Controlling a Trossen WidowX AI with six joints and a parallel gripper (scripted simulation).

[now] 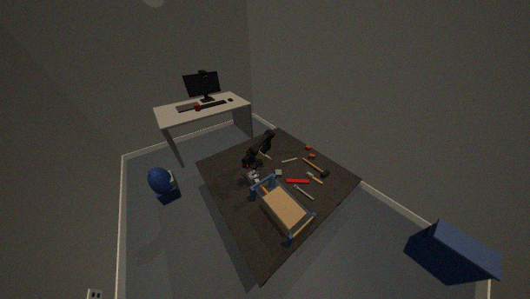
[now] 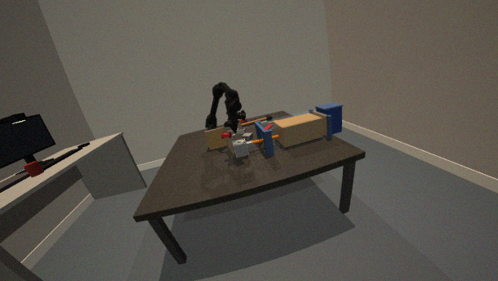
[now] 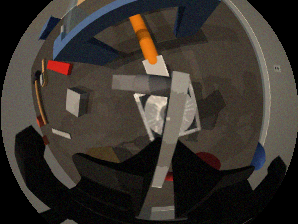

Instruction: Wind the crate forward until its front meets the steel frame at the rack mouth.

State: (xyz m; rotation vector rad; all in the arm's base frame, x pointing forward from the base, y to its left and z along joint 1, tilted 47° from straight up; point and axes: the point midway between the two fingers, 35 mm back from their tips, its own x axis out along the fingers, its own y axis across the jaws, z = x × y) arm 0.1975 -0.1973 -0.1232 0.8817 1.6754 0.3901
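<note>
My gripper tip is now 60 mm past the red knob, 20 mm to the left of it and 10 mm below it. From my gripper tip the other things lie so: winch handle: 10 mm behind; grey hand winch: 120 mm below, 20 mm to the right, 10 mm behind; blue frame: 170 mm ahead, 50 mm below.
</note>
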